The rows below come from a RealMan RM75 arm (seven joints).
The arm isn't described. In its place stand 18 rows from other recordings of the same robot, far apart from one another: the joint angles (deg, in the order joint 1, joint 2, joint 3, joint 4, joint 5, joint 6, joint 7), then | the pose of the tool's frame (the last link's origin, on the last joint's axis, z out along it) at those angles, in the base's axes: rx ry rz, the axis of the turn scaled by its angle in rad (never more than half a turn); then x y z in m.
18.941, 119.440, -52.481, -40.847, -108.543, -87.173, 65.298 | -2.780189 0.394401 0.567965 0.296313 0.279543 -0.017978
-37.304, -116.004, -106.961, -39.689, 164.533, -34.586, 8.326 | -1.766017 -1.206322 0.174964 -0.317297 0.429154 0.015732
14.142, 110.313, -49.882, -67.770, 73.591, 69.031, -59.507 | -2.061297 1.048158 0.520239 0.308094 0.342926 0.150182
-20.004, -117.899, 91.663, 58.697, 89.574, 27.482, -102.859 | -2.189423 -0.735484 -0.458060 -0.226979 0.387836 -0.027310
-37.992, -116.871, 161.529, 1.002, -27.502, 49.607, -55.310 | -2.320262 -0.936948 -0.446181 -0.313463 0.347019 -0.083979
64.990, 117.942, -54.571, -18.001, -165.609, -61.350, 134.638 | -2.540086 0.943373 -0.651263 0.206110 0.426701 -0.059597
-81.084, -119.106, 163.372, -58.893, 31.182, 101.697, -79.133 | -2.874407 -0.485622 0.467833 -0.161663 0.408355 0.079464
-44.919, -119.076, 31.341, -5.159, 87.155, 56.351, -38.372 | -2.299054 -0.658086 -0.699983 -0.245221 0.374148 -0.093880
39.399, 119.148, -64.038, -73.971, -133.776, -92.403, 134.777 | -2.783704 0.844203 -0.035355 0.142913 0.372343 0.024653
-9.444, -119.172, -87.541, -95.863, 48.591, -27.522, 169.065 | -1.580948 0.713196 -0.454967 -0.068282 0.344873 0.097920
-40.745, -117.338, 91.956, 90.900, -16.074, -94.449, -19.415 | -1.946125 -1.320544 0.361193 -0.116599 0.363772 0.019640
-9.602, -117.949, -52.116, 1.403, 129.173, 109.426, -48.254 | -1.230486 -0.576638 -1.378360 -0.359593 0.191868 0.072614
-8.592, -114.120, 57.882, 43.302, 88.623, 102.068, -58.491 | -2.674911 -0.213523 -0.920503 -0.298831 0.228639 0.035577
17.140, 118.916, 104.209, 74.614, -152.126, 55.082, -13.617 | -1.866014 1.329034 -0.024037 0.290685 0.361758 0.038327
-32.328, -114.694, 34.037, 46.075, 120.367, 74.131, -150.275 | -1.799377 -1.917669 -0.827326 -0.290607 0.387912 0.078089
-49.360, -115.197, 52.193, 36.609, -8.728, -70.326, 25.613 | -2.059935 -1.444769 0.568160 -0.286172 0.409259 0.020268
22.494, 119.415, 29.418, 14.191, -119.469, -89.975, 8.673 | -1.573587 0.307132 1.086881 0.272035 0.294733 -0.014267
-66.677, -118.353, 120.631, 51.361, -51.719, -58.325, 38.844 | -2.866914 0.153794 0.609285 -0.045791 0.364238 -0.145554
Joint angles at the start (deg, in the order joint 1, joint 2, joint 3, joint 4, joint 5, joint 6, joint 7):
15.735 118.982 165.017 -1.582 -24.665 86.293 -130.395
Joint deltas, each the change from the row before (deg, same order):
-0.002 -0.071 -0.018 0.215 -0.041 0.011 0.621
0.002 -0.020 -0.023 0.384 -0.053 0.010 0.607
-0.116 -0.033 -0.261 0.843 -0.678 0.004 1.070
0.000 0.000 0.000 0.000 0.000 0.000 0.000
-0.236 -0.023 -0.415 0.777 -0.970 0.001 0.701
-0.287 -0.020 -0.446 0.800 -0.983 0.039 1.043
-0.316 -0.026 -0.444 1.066 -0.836 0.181 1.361
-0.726 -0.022 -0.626 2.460 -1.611 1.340 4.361
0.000 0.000 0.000 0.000 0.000 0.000 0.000
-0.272 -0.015 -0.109 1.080 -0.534 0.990 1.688
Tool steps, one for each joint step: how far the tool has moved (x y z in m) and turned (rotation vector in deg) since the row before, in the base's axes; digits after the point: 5 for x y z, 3 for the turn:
0.00000 0.00033 0.00145 0.218 0.174 0.472
-0.00023 0.00051 0.00174 0.248 0.058 0.515
-0.00105 0.00146 0.00260 -0.198 -0.220 1.214
0.00000 0.00000 0.00000 0.000 0.000 0.000
-0.00119 0.00120 0.00153 -0.711 -0.520 1.050
-0.00119 0.00087 0.00150 -0.674 -0.303 1.248
-0.00138 0.00060 0.00300 -0.347 -0.340 1.486
-0.00464 -0.00031 0.00847 0.239 -0.150 4.428
0.00000 0.00000 0.00000 0.000 0.000 0.000
-0.00280 -0.00062 0.00456 0.453 -0.394 1.978

